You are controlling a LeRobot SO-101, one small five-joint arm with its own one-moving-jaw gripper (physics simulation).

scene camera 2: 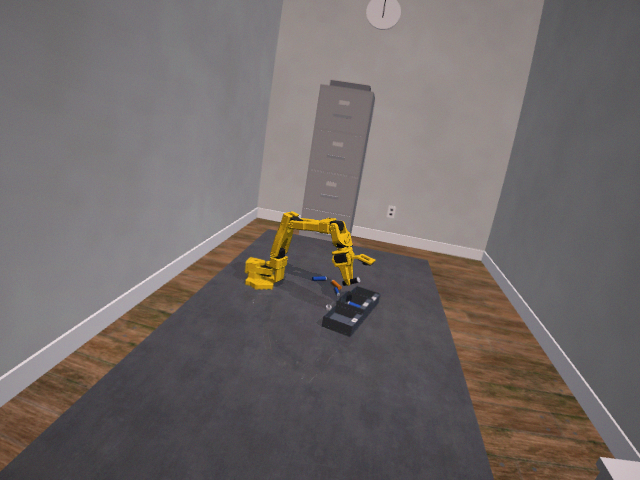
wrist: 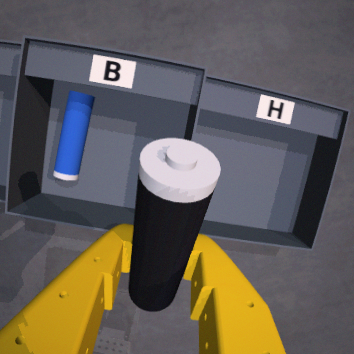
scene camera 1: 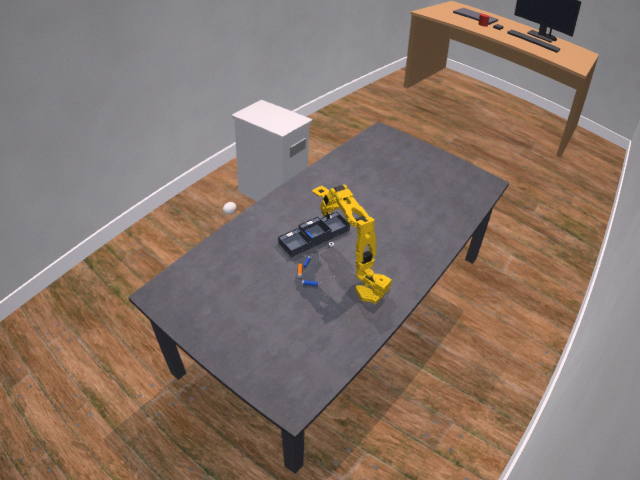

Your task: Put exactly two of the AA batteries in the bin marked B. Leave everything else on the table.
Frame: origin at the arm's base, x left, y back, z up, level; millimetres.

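Seen in the pictures: end effector, tool point: (scene camera 2: 350, 282) (wrist: 134, 242) (scene camera 1: 324, 214); arm's base, origin of the base link: (scene camera 2: 267, 283) (scene camera 1: 367, 287).
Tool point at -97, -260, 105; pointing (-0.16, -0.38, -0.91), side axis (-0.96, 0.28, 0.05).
Note:
Offsets run from my tool point to a thing's middle, as dx, dy, dz. "pt": to the spot under its first point. Level surfaces: height alone.
A black battery with a white end @[-7, -2, +5] (wrist: 167, 235) (scene camera 2: 352, 281) is pressed between the two jaws of my gripper (wrist: 162, 255) (scene camera 2: 348, 281), which is shut on it above the bins. In the wrist view its white end is drawn over the divider side of bin B (wrist: 165, 85), near bin H. A blue battery @[+41, -28, -91] (wrist: 74, 137) (scene camera 2: 355, 304) (scene camera 1: 309, 235) lies inside bin B, toward its left wall. Two blue batteries @[+136, +38, -100] (scene camera 1: 307, 261) @[+206, +107, -98] (scene camera 1: 310, 283) and an orange battery @[+184, +47, -98] (scene camera 1: 299, 269) (scene camera 2: 336, 284) lie on the table. The height of the held battery above the bin floor is hard to tell.
Bin H @[pt -47, -40, -77] (wrist: 230, 97) adjoins B on the right in the wrist view; another compartment adjoins B on the left. A hex nut @[+16, +48, -101] (scene camera 1: 331, 244) (scene camera 2: 328, 307) lies on the table beside the bins. The arm's base stands on the table @[dz -105] (scene camera 1: 232, 335).

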